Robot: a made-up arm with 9 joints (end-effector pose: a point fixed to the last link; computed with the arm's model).
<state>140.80 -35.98 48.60 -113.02 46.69 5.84 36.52 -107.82 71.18</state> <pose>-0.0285 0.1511 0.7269 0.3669 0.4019 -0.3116 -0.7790</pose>
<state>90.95 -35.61 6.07 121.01 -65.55 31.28 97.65 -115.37 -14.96</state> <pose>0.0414 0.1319 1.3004 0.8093 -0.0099 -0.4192 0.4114</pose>
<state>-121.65 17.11 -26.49 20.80 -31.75 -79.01 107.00 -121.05 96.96</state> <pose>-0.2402 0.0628 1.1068 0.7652 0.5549 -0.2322 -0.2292</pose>
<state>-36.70 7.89 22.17 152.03 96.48 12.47 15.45 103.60 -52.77</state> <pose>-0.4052 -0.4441 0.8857 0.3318 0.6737 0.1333 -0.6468</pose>
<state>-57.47 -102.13 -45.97 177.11 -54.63 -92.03 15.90 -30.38 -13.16</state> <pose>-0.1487 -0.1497 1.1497 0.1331 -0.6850 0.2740 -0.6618</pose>
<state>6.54 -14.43 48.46 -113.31 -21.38 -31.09 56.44 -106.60 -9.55</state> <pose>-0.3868 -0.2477 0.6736 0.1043 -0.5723 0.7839 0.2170</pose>
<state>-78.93 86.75 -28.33 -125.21 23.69 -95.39 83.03 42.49 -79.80</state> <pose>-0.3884 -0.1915 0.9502 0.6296 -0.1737 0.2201 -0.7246</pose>
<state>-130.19 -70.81 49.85 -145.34 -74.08 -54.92 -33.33 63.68 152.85</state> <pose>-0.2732 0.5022 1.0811 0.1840 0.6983 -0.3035 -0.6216</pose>
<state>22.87 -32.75 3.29 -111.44 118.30 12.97 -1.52 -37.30 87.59</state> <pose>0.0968 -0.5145 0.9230 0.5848 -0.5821 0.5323 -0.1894</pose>
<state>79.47 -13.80 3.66 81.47 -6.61 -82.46 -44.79 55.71 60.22</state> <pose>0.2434 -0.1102 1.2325 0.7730 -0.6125 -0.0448 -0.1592</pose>
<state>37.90 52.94 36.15 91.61 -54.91 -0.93 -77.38 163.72 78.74</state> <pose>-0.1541 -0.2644 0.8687 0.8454 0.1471 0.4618 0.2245</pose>
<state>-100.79 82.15 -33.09 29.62 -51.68 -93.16 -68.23 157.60 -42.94</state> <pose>-0.2748 0.3072 1.2430 0.5005 -0.2249 -0.7230 -0.4197</pose>
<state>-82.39 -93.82 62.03 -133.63 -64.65 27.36 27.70 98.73 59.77</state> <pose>-0.4555 0.3819 1.1772 0.5889 -0.7276 -0.3499 0.0362</pose>
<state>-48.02 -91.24 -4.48 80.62 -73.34 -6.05 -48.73 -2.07 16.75</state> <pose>-0.0505 -0.2363 1.0406 0.1580 -0.7553 -0.0292 -0.6353</pose>
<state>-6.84 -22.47 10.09 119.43 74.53 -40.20 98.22 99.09 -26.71</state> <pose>-0.4585 -0.3252 1.0200 0.2005 -0.0838 0.5842 0.7819</pose>
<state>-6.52 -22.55 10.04 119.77 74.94 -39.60 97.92 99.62 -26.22</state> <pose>-0.4564 -0.3296 1.0198 0.1975 -0.0871 0.5724 0.7910</pose>
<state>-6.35 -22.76 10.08 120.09 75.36 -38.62 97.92 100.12 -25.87</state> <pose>-0.4549 -0.3333 1.0197 0.1962 -0.0896 0.5596 0.8002</pose>
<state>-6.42 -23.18 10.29 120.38 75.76 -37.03 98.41 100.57 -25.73</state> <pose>-0.4546 -0.3360 1.0198 0.1978 -0.0905 0.5450 0.8097</pose>
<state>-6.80 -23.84 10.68 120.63 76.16 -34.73 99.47 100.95 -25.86</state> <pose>-0.4558 -0.3371 1.0201 0.2033 -0.0894 0.5284 0.8194</pose>
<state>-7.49 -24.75 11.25 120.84 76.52 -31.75 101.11 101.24 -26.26</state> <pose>-0.4585 -0.3364 1.0207 0.2129 -0.0855 0.5104 0.8287</pose>
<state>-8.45 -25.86 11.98 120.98 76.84 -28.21 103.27 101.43 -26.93</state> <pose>-0.4624 -0.3340 1.0217 0.2262 -0.0788 0.4917 0.8372</pose>
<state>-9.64 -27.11 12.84 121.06 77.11 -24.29 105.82 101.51 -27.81</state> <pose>-0.4672 -0.3300 1.0230 0.2426 -0.0693 0.4730 0.8442</pose>
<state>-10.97 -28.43 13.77 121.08 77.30 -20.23 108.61 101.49 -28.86</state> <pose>-0.4726 -0.3246 1.0247 0.2611 -0.0571 0.4555 0.8492</pose>
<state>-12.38 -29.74 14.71 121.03 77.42 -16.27 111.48 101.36 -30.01</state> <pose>-0.4781 -0.3181 1.0266 0.2805 -0.0431 0.4404 0.8518</pose>
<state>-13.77 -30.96 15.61 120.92 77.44 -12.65 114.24 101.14 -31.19</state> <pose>-0.4834 -0.3111 1.0286 0.2992 -0.0282 0.4287 0.8520</pose>
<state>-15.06 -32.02 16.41 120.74 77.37 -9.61 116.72 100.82 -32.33</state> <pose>-0.4880 -0.3039 1.0307 0.3160 -0.0136 0.4215 0.8499</pose>
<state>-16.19 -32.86 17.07 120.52 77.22 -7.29 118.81 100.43 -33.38</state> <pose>-0.4920 -0.2969 1.0325 0.3302 -0.0008 0.4189 0.8459</pose>
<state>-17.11 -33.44 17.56 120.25 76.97 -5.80 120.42 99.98 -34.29</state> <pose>-0.4952 -0.2904 1.0341 0.3411 0.0097 0.4214 0.8402</pose>
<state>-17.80 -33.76 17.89 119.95 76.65 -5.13 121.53 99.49 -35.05</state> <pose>-0.4975 -0.2847 1.0352 0.3487 0.0171 0.4284 0.8334</pose>
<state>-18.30 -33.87 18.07 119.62 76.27 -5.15 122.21 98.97 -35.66</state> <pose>-0.4993 -0.2795 1.0360 0.3533 0.0220 0.4390 0.8258</pose>
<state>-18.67 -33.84 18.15 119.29 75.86 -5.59 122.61 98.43 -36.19</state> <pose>-0.5007 -0.2748 1.0366 0.3561 0.0251 0.4517 0.8176</pose>
